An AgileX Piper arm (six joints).
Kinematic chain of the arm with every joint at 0, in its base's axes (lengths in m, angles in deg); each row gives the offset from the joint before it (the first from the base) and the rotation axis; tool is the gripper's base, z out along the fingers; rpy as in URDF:
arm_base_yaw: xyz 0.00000 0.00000 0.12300 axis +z
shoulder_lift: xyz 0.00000 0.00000 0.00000 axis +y
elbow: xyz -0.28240 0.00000 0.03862 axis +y
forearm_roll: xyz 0.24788 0.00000 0.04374 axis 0.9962 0 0.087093
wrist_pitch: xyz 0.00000 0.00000 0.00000 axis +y
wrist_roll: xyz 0.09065 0.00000 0.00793 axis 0.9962 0 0.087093
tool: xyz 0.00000 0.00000 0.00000 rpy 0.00 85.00 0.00
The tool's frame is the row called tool.
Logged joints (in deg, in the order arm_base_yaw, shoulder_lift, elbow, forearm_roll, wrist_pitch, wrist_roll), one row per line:
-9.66 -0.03 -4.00 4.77 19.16 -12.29
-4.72 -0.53 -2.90 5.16 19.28 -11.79
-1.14 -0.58 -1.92 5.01 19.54 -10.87
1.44 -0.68 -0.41 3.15 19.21 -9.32
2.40 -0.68 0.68 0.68 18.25 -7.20
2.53 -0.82 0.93 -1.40 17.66 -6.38
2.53 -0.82 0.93 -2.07 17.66 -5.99
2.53 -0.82 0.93 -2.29 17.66 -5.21
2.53 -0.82 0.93 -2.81 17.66 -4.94
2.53 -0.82 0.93 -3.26 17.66 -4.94
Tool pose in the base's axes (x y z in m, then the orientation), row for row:
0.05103 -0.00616 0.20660 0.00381 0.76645 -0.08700 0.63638
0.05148 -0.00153 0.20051 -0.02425 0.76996 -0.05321 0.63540
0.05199 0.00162 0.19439 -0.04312 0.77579 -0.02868 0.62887
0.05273 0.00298 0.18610 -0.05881 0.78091 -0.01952 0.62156
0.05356 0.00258 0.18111 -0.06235 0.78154 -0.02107 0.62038
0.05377 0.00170 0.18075 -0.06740 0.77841 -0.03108 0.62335
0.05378 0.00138 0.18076 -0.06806 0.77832 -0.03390 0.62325
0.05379 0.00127 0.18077 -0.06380 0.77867 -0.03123 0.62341
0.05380 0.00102 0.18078 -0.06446 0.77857 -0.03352 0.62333
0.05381 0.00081 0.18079 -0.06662 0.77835 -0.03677 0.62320
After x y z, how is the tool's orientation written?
As a quaternion, x y z w.
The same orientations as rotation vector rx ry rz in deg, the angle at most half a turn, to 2 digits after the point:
0.50 100.31 -11.39
-3.18 100.81 -6.97
-5.66 101.84 -3.76
-7.74 102.82 -2.57
-8.21 102.95 -2.78
-8.87 102.41 -4.09
-8.95 102.40 -4.46
-8.39 102.44 -4.11
-8.48 102.44 -4.41
-8.77 102.41 -4.84

